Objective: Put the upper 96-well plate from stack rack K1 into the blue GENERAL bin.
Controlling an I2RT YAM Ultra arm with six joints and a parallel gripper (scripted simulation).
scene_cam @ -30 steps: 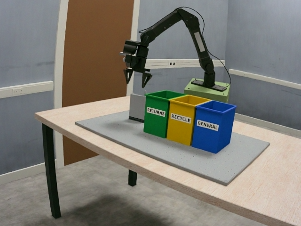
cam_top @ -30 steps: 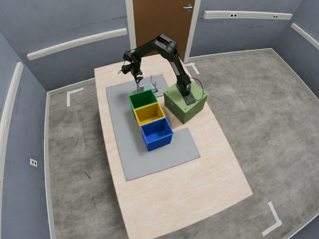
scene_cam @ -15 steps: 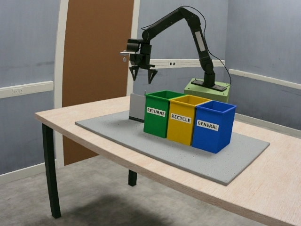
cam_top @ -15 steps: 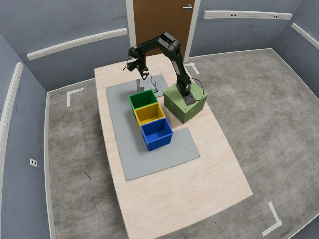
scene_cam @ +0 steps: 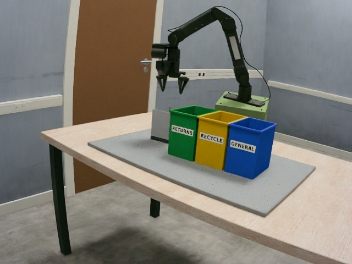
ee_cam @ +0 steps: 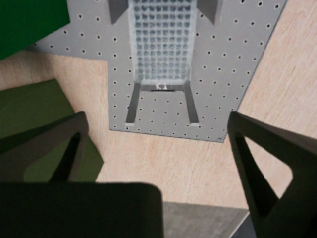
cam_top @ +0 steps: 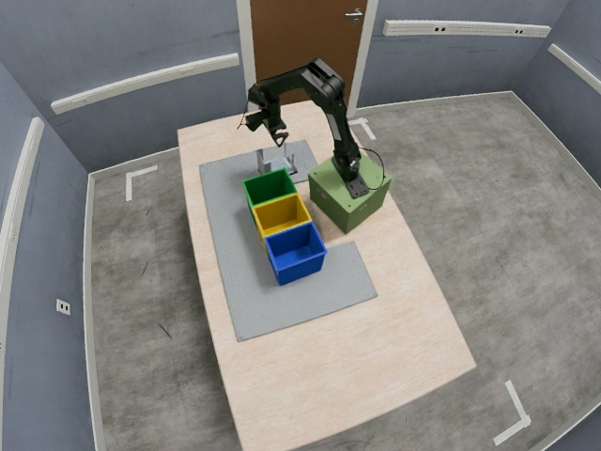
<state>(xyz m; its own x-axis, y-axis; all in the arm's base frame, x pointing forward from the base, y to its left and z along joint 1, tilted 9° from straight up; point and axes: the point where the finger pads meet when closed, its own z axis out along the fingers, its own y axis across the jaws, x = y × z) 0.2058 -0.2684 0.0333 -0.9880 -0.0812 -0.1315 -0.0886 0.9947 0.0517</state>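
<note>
Right now the clear 96-well plate is 19 cm below my hand. From my hand the other things lie so: blue general bin: 8 cm ahead, 46 cm to the left, 13 cm below; yellow recycle bin: 9 cm ahead, 33 cm to the left, 13 cm below; green returns bin: 9 cm ahead, 20 cm to the left, 13 cm below.
</note>
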